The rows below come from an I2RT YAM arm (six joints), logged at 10 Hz.
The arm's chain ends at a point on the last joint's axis. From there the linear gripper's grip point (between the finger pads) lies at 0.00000 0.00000 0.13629 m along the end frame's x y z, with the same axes.
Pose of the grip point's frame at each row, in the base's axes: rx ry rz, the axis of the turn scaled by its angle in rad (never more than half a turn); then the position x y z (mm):
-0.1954 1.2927 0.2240 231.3 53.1 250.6
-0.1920 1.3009 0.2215 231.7 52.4 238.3
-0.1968 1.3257 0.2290 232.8 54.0 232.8
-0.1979 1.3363 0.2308 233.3 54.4 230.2
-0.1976 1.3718 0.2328 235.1 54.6 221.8
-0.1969 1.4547 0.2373 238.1 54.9 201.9
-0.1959 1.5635 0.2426 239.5 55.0 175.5
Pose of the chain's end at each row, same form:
-0.1954 1.2927 0.2240 105.0 16.6 214.7
-0.1920 1.3009 0.2215 105.0 16.4 203.4
-0.1968 1.3257 0.2290 105.5 17.0 201.2
-0.1979 1.3363 0.2308 105.7 17.2 200.0
-0.1976 1.3718 0.2328 106.5 17.3 196.2
-0.1969 1.4547 0.2373 107.9 17.4 187.3
-0.1959 1.5635 0.2426 108.5 17.4 175.5

